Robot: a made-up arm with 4 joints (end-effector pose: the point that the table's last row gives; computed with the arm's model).
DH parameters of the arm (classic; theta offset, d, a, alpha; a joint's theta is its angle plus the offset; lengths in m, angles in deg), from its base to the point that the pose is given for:
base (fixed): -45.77 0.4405 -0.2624 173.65
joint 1: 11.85 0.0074 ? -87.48
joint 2: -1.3 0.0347 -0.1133 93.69
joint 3: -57.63 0.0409 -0.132 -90
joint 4: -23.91 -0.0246 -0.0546 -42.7
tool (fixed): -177.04 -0.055 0 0
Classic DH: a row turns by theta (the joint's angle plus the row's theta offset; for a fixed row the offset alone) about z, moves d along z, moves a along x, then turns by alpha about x.
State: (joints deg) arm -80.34 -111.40 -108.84 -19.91
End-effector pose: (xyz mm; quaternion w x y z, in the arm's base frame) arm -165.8 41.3 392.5 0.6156 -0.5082 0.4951 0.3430
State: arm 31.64 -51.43 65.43 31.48
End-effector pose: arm -121.1 413.0 592.3 0.7468 -0.0579 -0.4529 0.4835
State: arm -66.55 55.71 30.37 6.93
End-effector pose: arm -307.7 99.3 151.8 0.3999 0.1505 0.2788 -0.8601
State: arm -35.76 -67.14 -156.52 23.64
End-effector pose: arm -198.2 210.1 333.3 0.8494 -0.0634 0.4470 0.2732
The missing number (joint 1, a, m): 0.0232
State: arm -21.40 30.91 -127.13 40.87
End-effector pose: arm -130.8 46.7 385.1 0.8672 -0.4298 0.0322 -0.2494
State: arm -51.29 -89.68 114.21 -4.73
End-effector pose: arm -160.7 361.7 594.7 0.7161 0.5409 0.0203 0.4407
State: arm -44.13 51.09 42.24 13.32
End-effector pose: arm -333.8 190.0 158.1 0.1689 0.2671 0.2876 -0.9041
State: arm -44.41 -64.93 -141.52 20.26
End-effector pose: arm -207.7 157.5 326.4 0.8284 -0.1729 0.4784 0.2343
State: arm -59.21 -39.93 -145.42 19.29
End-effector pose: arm -152.0 169.1 319.2 0.8710 -0.2751 0.2515 0.3199
